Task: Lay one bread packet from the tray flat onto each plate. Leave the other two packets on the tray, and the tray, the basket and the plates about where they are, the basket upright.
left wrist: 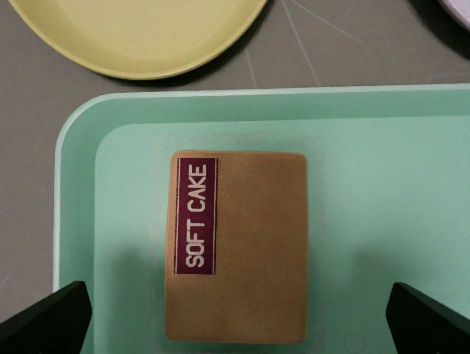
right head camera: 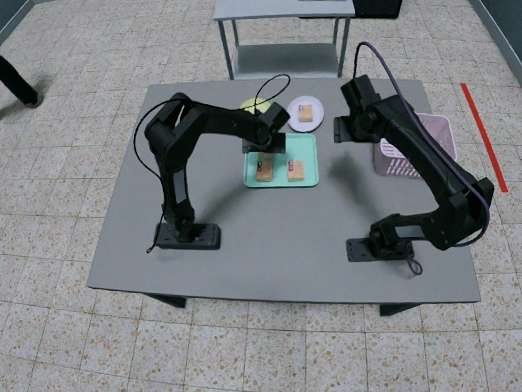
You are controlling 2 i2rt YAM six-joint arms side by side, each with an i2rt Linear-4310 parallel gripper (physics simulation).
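Frame: origin at the left arm's base, x up, y back, z right, level; metres.
Seen in the pictures: left gripper, fingertip midpoint: [left wrist: 238, 296]; right gripper, fingertip midpoint: [right head camera: 350, 134]; left arm's base, origin of the base link: [right head camera: 186, 234]; right arm's base, origin of the base link: [right head camera: 379, 249].
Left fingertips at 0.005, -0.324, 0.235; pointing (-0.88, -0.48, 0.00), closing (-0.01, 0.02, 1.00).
Offsets run from my left fingertips to a thing's top centre, as dx, dy, dz. "spot": to the spot under its first point. Level surfaces: height alone.
The light green tray @[-0.026, +0.034, +0.051] [right head camera: 302, 146] [left wrist: 370, 175] holds three bread packets. The far-left packet @[-0.013, -0.013, +0.000] [right head camera: 265, 155] [left wrist: 260, 225] lies flat, partly hidden in the head view; the other packets @[-0.013, +0.083, -0.005] [right head camera: 264, 172] @[-0.013, +0.083, +0.100] [right head camera: 296, 171] lie flat along the near side. A fourth packet @[-0.013, -0.178, +0.143] [right head camera: 306, 113] lies flat on the lilac plate @[-0.024, -0.177, +0.143] [right head camera: 292, 114] [left wrist: 463, 10]. The yellow plate @[-0.024, -0.172, -0.044] [right head camera: 251, 103] [left wrist: 140, 37] is partly hidden by the left arm; its part in the wrist view is bare. My left gripper [right head camera: 264, 149] [left wrist: 238, 296] is open above the far-left packet, fingers on either side. My right gripper [right head camera: 355, 133] is open and empty, right of the tray.
The pink basket @[spot: +0.023, -0.045, +0.598] [right head camera: 436, 131] stands upright on the grey table @[dx -0.044] [right head camera: 280, 250], at the right and partly behind the right arm. The left arm reaches over the tray's far-left part. A metal side table [right head camera: 285, 9] stands beyond the far edge.
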